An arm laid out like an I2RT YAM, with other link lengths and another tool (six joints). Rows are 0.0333 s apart.
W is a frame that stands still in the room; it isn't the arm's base.
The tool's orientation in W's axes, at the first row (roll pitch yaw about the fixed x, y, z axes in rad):
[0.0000 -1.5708 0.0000]
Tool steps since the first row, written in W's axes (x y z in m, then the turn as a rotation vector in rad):
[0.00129 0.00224 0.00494 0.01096 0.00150 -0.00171]
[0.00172 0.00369 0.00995 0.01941 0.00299 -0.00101]
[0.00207 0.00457 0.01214 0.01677 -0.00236 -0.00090]
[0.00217 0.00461 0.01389 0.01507 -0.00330 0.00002]
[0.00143 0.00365 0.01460 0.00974 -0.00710 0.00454]
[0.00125 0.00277 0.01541 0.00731 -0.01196 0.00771]
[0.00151 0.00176 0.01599 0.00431 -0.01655 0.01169]
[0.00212 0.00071 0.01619 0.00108 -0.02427 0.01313]
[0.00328 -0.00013 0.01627 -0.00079 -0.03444 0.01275]
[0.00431 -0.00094 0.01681 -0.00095 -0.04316 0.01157]
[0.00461 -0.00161 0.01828 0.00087 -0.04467 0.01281]
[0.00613 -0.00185 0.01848 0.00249 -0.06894 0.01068]
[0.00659 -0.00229 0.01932 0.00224 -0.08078 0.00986]
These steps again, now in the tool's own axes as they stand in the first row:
[0.00494 0.00224 -0.00129 -0.00171 0.00150 -0.01096]
[0.00995 0.00369 -0.00172 -0.00101 0.00299 -0.01941]
[0.01214 0.00457 -0.00207 -0.00090 -0.00236 -0.01677]
[0.01389 0.00461 -0.00217 0.00002 -0.00330 -0.01507]
[0.01460 0.00365 -0.00143 0.00454 -0.00710 -0.00974]
[0.01541 0.00277 -0.00125 0.00771 -0.01196 -0.00731]
[0.01599 0.00176 -0.00151 0.01169 -0.01655 -0.00431]
[0.01619 0.00071 -0.00212 0.01313 -0.02427 -0.00108]
[0.01627 -0.00013 -0.00328 0.01275 -0.03444 0.00079]
[0.01681 -0.00094 -0.00431 0.01157 -0.04316 0.00095]
[0.01828 -0.00161 -0.00461 0.01281 -0.04467 -0.00087]
[0.01848 -0.00185 -0.00613 0.01068 -0.06894 -0.00249]
[0.01932 -0.00229 -0.00659 0.00986 -0.08078 -0.00224]

